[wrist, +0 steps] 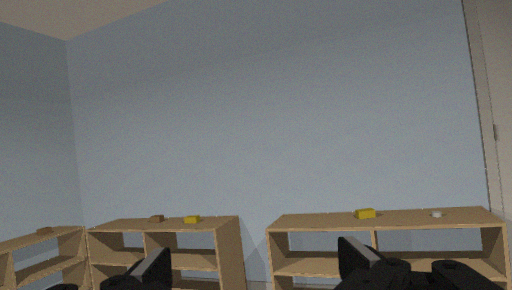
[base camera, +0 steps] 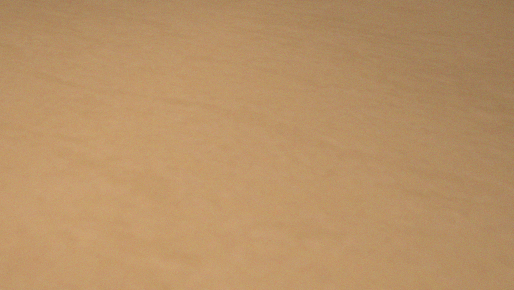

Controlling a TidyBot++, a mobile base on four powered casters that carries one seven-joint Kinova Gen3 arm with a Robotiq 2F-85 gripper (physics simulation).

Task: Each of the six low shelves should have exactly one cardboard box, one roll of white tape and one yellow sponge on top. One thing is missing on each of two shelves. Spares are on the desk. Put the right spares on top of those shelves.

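Observation:
My gripper (wrist: 255,261) is open, its two fingers wide apart with nothing between them, well short of the shelves. In the wrist view, the right low shelf (wrist: 320,220) has a yellow sponge (wrist: 365,213) and a roll of white tape (wrist: 436,214) on top; no cardboard box shows there. The middle shelf (wrist: 230,250) has a cardboard box (wrist: 156,218) and a yellow sponge (wrist: 192,219) on top; no tape shows there. The left shelf (wrist: 25,239) is cut off by the view's edge, with a cardboard box (wrist: 44,231) on its visible top. The desk does not show.
A blue wall (wrist: 280,125) stands behind the shelves, with a corner at the left. A pale door or panel (wrist: 500,75) is at the right edge. A narrow gap separates the middle and right shelves. The base camera shows tan floor (base camera: 257,150).

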